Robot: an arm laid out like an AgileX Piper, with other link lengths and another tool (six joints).
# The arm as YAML. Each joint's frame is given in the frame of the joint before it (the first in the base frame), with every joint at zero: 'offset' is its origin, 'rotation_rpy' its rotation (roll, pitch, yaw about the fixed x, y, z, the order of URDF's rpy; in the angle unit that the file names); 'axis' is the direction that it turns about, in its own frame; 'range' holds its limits. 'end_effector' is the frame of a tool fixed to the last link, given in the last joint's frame.
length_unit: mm
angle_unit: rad
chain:
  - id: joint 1
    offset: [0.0, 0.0, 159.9]
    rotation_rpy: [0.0, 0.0, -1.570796]
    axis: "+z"
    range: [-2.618, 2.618]
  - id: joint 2
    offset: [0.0, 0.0, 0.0]
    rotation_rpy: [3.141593, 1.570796, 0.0]
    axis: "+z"
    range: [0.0, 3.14]
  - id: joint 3
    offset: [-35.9, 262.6, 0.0]
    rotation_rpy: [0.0, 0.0, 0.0]
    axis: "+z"
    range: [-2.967, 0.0]
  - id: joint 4
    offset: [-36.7, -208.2, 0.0]
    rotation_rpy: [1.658, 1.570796, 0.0]
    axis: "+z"
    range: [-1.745, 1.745]
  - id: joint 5
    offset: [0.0, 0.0, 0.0]
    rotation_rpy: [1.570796, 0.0, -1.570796]
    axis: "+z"
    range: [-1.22, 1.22]
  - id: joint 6
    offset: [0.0, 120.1, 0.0]
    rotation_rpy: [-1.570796, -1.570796, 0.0]
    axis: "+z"
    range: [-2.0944, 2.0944]
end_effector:
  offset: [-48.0, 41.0, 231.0]
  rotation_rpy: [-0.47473, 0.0, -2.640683]
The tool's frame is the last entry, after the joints.
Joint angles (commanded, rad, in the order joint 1, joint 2, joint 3, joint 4, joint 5, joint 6), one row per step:
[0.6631 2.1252 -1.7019 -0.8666 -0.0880 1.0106]
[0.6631 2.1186 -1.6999 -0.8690 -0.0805 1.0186]
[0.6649 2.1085 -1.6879 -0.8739 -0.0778 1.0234]
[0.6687 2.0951 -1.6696 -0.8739 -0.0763 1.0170]
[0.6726 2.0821 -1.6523 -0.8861 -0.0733 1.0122]
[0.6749 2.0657 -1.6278 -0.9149 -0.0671 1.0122]
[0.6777 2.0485 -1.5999 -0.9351 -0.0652 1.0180]
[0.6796 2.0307 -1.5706 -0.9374 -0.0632 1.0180]
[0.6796 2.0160 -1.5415 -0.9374 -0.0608 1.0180]
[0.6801 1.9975 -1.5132 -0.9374 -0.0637 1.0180]
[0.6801 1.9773 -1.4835 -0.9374 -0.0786 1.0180]
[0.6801 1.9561 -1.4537 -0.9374 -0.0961 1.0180]
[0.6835 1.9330 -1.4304 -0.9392 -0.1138 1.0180]
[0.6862 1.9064 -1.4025 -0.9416 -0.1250 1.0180]
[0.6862 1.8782 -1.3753 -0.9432 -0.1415 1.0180]
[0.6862 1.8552 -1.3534 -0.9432 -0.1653 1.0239]
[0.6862 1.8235 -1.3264 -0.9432 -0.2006 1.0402]
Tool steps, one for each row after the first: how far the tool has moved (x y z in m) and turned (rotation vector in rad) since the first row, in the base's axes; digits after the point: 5 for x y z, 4 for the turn. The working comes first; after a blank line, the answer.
Tool pose at each row, in the base's axes (x y z in m, rotation vector in rad; the steps are taken from these numbers as rounded here):
[0.58823 0.42163 0.24702 -1.7532 1.3431 0.1932]
[0.58847 0.41909 0.24870 -1.7468 1.3502 0.1933]
[0.58615 0.41811 0.24864 -1.7497 1.3529 0.1939]
[0.58201 0.41808 0.24813 -1.7600 1.3519 0.1911]
[0.57783 0.41829 0.24783 -1.7783 1.3469 0.1789]
[0.57342 0.41654 0.24556 -1.8073 1.3433 0.1558]
[0.56811 0.41516 0.24228 -1.8274 1.3435 0.1480]
[0.56327 0.41238 0.23832 -1.8379 1.3510 0.1498]
[0.55941 0.40839 0.23213 -1.8472 1.3640 0.1531]
[0.55450 0.40592 0.23000 -1.8538 1.3676 0.1581]
[0.54804 0.40613 0.23052 -1.8595 1.3590 0.1692]
[0.54109 0.40689 0.23210 -1.8644 1.3469 0.1814]
[0.53325 0.41006 0.23850 -1.8676 1.3245 0.1913]
[0.52561 0.41045 0.24334 -1.8717 1.3101 0.1973]
[0.51826 0.41061 0.25049 -1.8715 1.2912 0.2045]
[0.51085 0.41298 0.25816 -1.8655 1.2688 0.2220]
[0.50045 0.41659 0.27047 -1.8496 1.2373 0.2535]

[0.00024 -0.00254 0.00168 0.0023 0.0027 -0.0069]
[-0.00208 -0.00352 0.00162 -0.0007 0.0054 -0.0067]
[-0.00622 -0.00355 0.00111 -0.0092 0.0056 -0.0022]
[-0.01040 -0.00334 0.00081 -0.0261 -0.0002 0.0048]
[-0.01481 -0.00509 -0.00146 -0.0560 -0.0088 0.0123]
[-0.02012 -0.00647 -0.00474 -0.0745 -0.0082 0.0189]
[-0.02496 -0.00925 -0.00870 -0.0845 0.0000 0.0206]
[-0.02882 -0.01324 -0.01489 -0.0949 0.0121 0.0193]
[-0.03373 -0.01571 -0.01702 -0.0993 0.0188 0.0223]
[-0.04019 -0.01550 -0.01650 -0.0961 0.0218 0.0335]
[-0.04714 -0.01474 -0.01492 -0.0907 0.0232 0.0466]
[-0.05498 -0.01157 -0.00852 -0.0814 0.0168 0.0636]
[-0.06262 -0.01118 -0.00368 -0.0771 0.0130 0.0754]
[-0.06997 -0.01102 0.00347 -0.0676 0.0063 0.0881]
[-0.07738 -0.00865 0.01114 -0.0484 0.0023 0.1038]
[-0.08778 -0.00504 0.02345 -0.0132 -0.0008 0.1252]

